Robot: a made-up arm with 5 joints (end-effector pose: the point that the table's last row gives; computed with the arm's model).
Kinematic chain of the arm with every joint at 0, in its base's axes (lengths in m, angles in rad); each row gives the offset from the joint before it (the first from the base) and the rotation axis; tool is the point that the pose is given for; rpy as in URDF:
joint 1: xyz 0 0 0.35 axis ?
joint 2: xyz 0 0 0 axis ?
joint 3: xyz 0.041 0 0.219 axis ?
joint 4: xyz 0.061 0 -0.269 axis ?
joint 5: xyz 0.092 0 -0.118 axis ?
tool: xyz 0 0 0 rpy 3.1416 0 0
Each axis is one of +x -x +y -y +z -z.
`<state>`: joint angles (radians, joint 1 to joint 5).
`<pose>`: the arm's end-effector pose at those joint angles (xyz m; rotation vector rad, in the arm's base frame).
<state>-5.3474 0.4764 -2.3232 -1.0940 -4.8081</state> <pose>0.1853 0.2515 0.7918 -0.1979 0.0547 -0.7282</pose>
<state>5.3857 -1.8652 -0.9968 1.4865 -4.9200</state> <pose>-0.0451 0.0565 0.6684 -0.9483 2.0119 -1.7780</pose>
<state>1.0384 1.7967 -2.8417 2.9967 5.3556</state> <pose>0.1644 0.2790 0.1372 0.9489 1.4239 -2.5246</pose>
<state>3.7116 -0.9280 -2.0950 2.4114 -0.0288</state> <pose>0.0306 0.0196 0.7446 0.7503 -2.4307 0.2147</pose>
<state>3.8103 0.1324 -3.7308 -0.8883 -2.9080</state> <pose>0.1879 0.1484 0.7129 -1.5825 -0.3498 -1.8314</pose>
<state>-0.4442 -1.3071 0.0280 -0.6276 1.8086</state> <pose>0.1404 -0.0668 0.5535 -0.5983 1.2564 -1.5212</pose>
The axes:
joint 1: +z
joint 2: +y
joint 3: +y
joint 4: +y
joint 5: -z

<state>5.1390 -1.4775 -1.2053 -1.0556 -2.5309</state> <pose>-0.1209 0.2660 0.7253 -0.4644 -0.3859 -0.5174</pose>
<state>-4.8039 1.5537 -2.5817 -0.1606 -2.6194</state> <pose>0.0571 0.6227 0.2674 -1.0117 1.9502 1.2499</pose>
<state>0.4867 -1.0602 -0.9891 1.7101 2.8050</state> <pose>0.1464 0.0775 0.5901 -1.1216 2.5690 0.0360</pose>
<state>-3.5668 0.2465 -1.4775 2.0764 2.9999</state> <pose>-0.3096 0.1402 0.3731 2.6462 -0.3776 1.1544</pose>
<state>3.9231 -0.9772 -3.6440 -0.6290 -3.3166</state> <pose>0.3452 0.3425 0.3308 -2.2210 -1.1514 -1.3559</pose>
